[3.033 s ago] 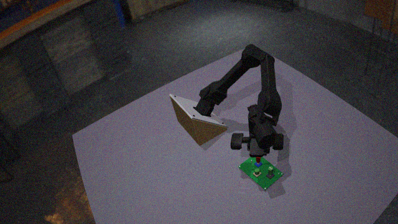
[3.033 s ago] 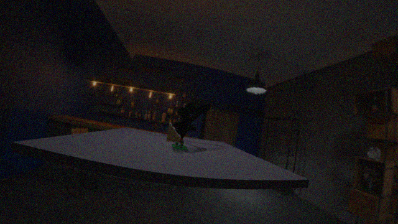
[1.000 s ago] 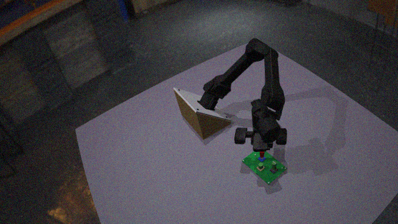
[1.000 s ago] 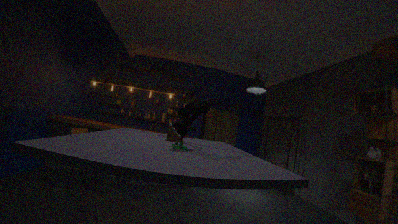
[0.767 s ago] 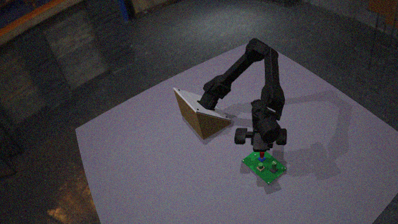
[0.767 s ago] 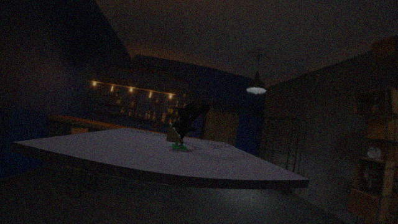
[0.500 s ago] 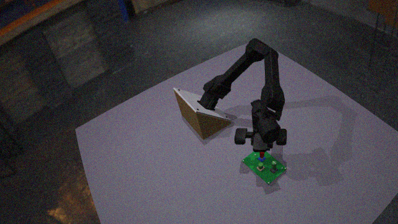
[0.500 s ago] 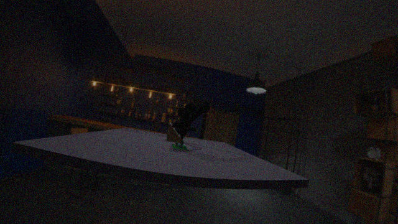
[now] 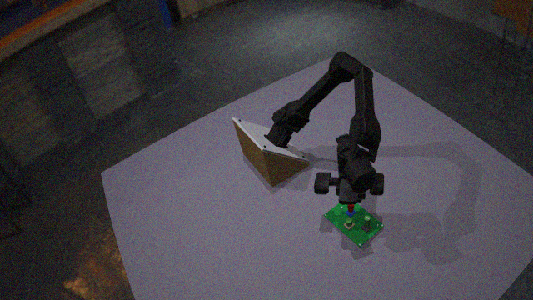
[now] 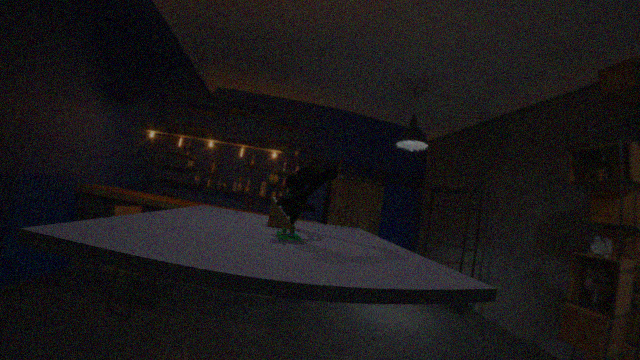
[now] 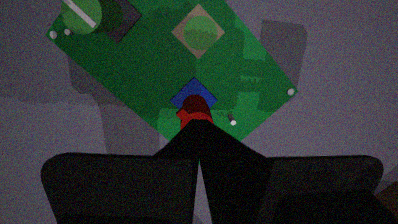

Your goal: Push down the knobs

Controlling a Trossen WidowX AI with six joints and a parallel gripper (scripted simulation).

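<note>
Right now my gripper tip is 10 mm above the red knob. The rest, counted from my gripper tip: green knob: 80 mm ahead, 10 mm to the right, 10 mm below.
</note>
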